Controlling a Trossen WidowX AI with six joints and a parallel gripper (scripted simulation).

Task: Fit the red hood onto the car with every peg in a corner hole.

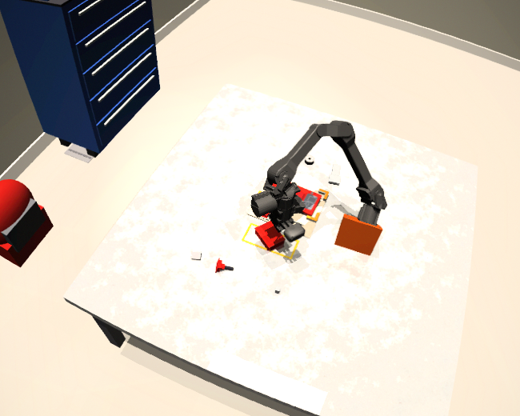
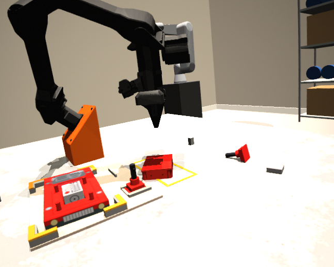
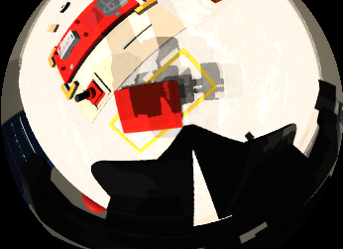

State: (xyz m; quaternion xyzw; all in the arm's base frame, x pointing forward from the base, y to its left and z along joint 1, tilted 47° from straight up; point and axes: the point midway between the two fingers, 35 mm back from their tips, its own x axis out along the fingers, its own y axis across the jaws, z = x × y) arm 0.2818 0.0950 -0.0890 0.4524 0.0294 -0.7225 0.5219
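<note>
My gripper tip is 4 cm short of the hood, 3 cm to the left of it and 9 cm above it. Also, from my gripper tip: grey engine block 5 cm ahead, 24 cm to the right, 8 cm below.
</note>
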